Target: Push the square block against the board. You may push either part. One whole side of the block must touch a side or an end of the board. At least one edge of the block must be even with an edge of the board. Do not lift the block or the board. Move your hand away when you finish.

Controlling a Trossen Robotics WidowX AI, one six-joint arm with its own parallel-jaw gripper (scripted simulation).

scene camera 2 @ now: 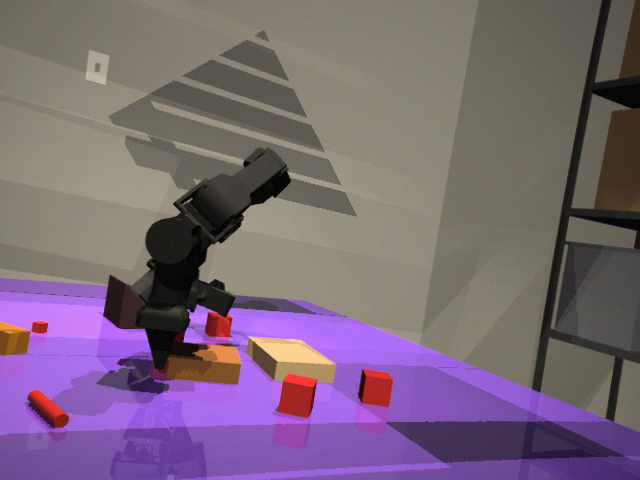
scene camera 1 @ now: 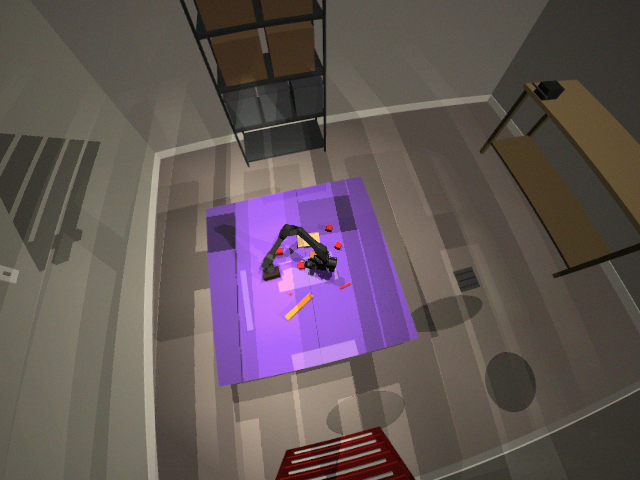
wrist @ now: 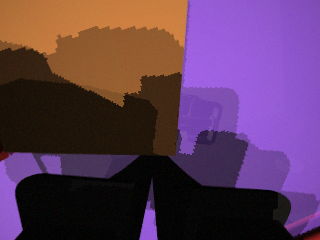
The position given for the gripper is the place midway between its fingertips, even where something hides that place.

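Note:
The gripper (scene camera 2: 159,369), (wrist: 153,153) is visible, and so is a square block (scene camera 2: 188,361), (wrist: 84,84). A tan board (scene camera 2: 277,357) belongs to the scene too, but in the wrist view it is out of frame.

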